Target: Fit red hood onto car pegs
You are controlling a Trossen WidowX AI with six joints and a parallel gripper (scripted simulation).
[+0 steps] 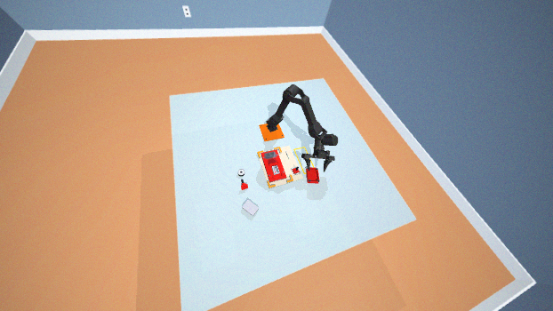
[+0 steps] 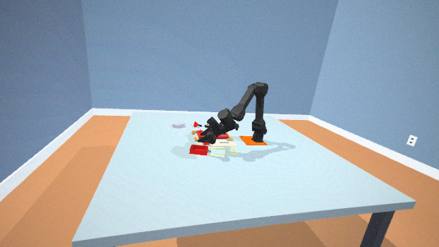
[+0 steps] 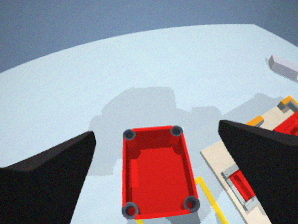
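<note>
Right now my gripper tip is 70 mm above the red hood. Round my gripper tip: grey engine block 140 mm behind, 190 mm to the right, 60 mm below; then small wheel 220 mm behind, 380 mm to the right, 70 mm below.
</note>
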